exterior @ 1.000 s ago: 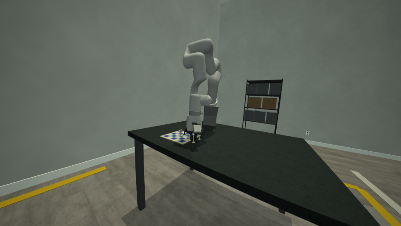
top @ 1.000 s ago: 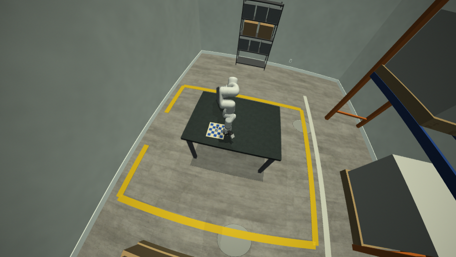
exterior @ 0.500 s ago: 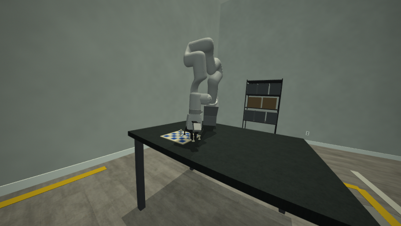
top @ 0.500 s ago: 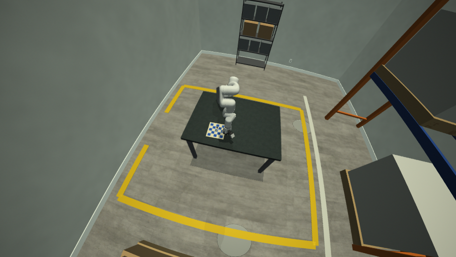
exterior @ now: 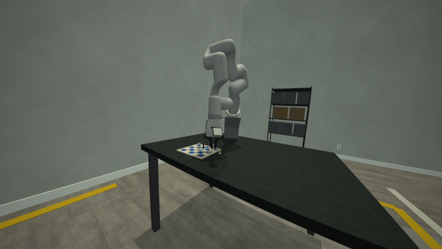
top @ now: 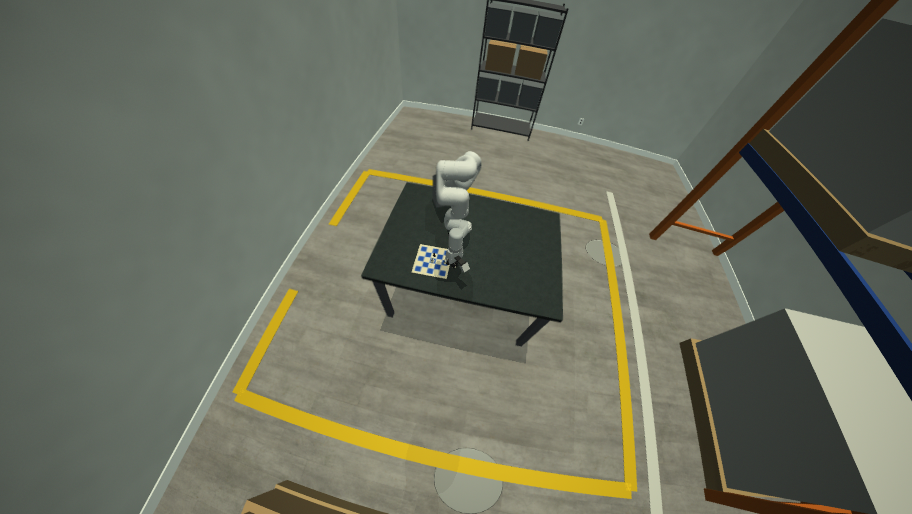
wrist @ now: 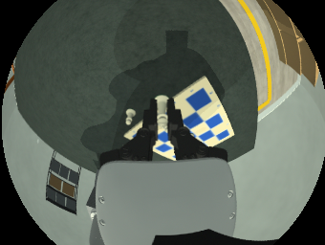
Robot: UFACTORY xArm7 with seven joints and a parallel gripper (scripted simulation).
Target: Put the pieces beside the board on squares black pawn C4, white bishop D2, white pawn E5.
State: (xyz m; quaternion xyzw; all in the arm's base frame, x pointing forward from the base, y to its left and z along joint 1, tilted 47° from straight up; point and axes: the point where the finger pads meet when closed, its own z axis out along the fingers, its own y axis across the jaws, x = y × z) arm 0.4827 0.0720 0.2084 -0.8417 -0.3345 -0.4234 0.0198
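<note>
The white piece lies 3 cm behind my hand, 14 cm to the right of it and 5 cm below it. From my hand the other things lie so: black pawn (7 cm behind, 14 cm to the right, 6 cm below); then cream chessboard (3 cm behind, 14 cm to the right, 7 cm below).
</note>
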